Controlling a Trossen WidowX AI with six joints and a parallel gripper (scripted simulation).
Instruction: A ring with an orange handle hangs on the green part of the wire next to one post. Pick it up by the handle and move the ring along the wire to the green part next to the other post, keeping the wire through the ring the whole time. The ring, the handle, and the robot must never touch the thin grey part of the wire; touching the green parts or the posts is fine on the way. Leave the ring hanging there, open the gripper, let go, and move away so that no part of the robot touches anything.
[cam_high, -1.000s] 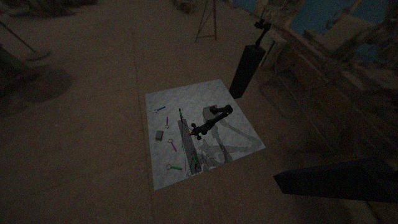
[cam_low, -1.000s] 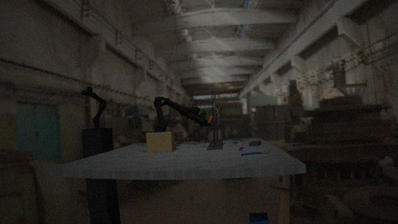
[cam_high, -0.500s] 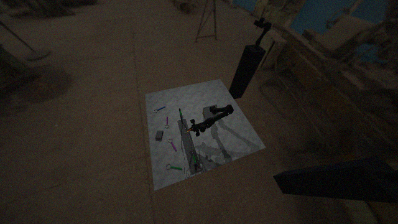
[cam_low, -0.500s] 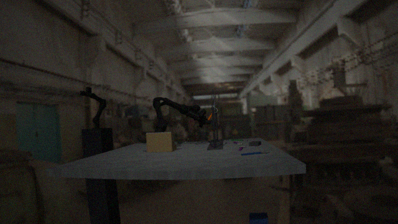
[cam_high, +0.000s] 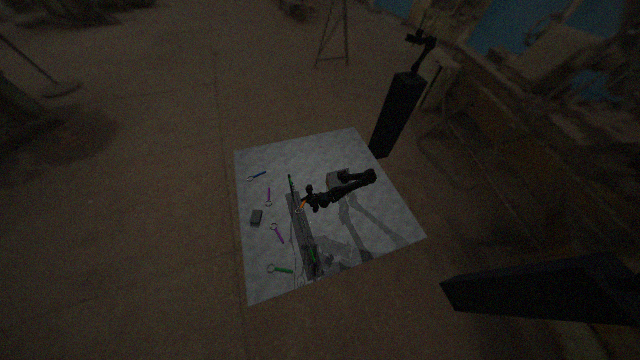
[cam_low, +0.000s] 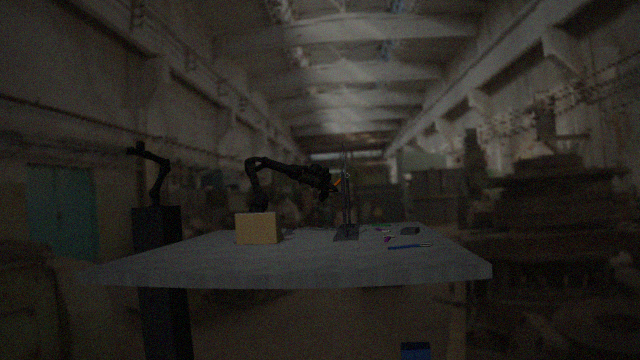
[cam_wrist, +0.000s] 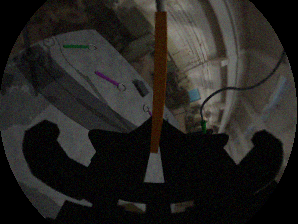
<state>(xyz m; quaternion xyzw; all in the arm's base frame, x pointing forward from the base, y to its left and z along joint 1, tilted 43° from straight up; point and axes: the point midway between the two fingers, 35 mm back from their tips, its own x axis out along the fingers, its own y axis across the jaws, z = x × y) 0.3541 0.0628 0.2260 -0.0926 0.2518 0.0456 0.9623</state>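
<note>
The ring with orange handle lies 10 mm ahead of my gripper tip, 70 mm to the left of it and 50 mm above it. Also, from my gripper tip: grey block 340 mm ahead, 70 mm to the right, 210 mm below.
</note>
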